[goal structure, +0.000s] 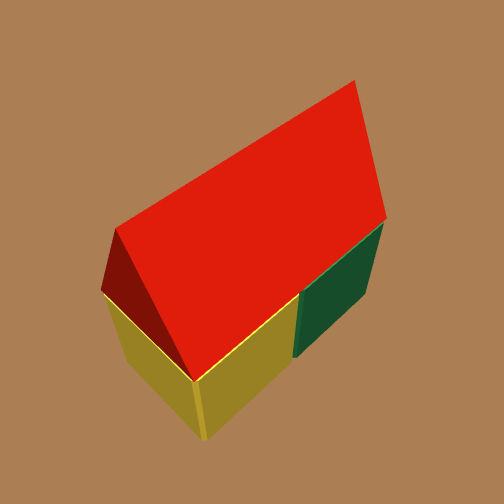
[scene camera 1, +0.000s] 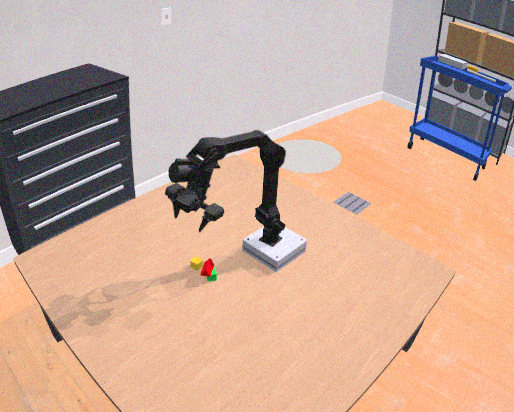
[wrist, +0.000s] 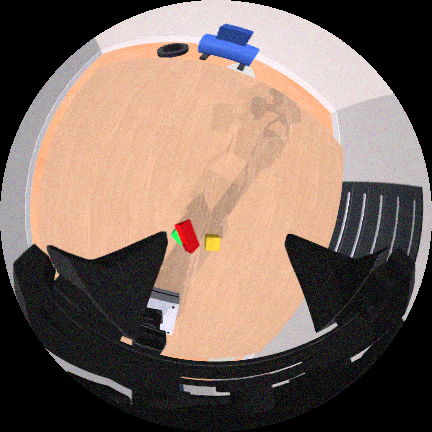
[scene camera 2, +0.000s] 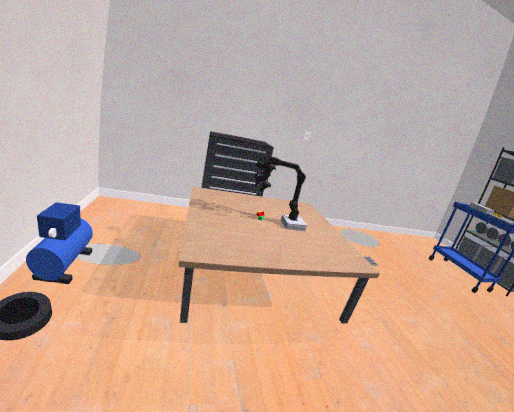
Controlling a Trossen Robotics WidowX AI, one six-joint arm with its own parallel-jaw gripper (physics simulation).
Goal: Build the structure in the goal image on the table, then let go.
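Frame: origin at the arm's base, x back, y left, z down, level; centimetres.
Seen in the pictures: gripper, fingertip midpoint: (scene camera 1: 187, 224) (wrist: 228, 239) (scene camera 2: 257, 188); arm's base, link origin: (scene camera 1: 270, 239) (wrist: 151, 314) (scene camera 2: 292, 218).
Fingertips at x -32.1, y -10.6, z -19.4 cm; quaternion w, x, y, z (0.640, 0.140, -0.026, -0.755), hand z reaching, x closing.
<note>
Offsets run from my fingertips to a thing's top centre. Level surfaces: height alone.
A yellow cube @[dz +21.6, dx +7.6, dy -4.0 cm] (scene camera 1: 196, 263) (wrist: 212, 242) sits on the table @[dz +24.9 cm] (scene camera 1: 280, 340) (scene camera 2: 270, 250) (wrist: 125, 150), a little apart from the other two blocks. A red block @[dz +18.7, dx +6.1, dy +1.9 cm] (scene camera 1: 207, 267) (scene camera 2: 260, 213) (wrist: 187, 236) sits over a green block @[dz +21.6, dx +6.6, dy +3.7 cm] (scene camera 1: 212, 276) (scene camera 2: 261, 218) (wrist: 176, 237) and covers part of it; in scene camera 1 the red block looks tilted. Whether the red block also touches the table is too small to tell. My gripper (scene camera 1: 188, 223) (wrist: 228, 239) is open and empty. It hangs well above the blocks, its fingers wide apart.
The arm's white base (scene camera 1: 274, 248) (scene camera 2: 294, 223) stands on the table near the blocks. A black drawer cabinet (scene camera 1: 70, 145) (scene camera 2: 235, 162) (wrist: 382, 215) stands beyond the table edge. A blue cart (scene camera 1: 457, 142) stands on the floor. A blue compressor (scene camera 2: 60, 250) (wrist: 227, 49) is farther off.
</note>
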